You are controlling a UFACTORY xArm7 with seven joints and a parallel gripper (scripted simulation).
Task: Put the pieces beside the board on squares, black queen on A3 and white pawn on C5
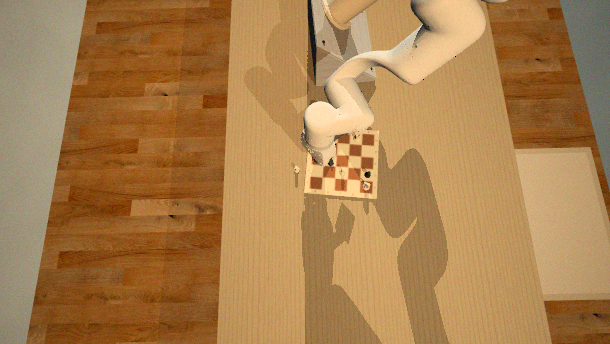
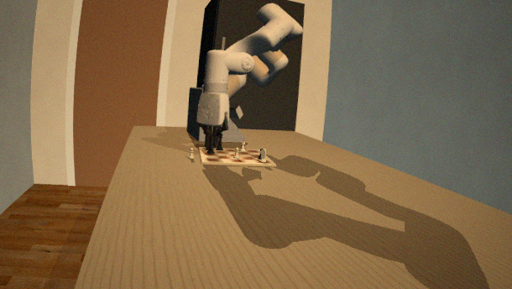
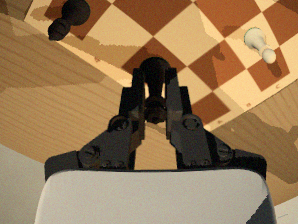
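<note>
Right now the chessboard is 8 cm to the left of my hand and 5 cm below it. Also, from my hand: black pawn 15 cm to the left, 4 cm ahead, 3 cm below.
</note>
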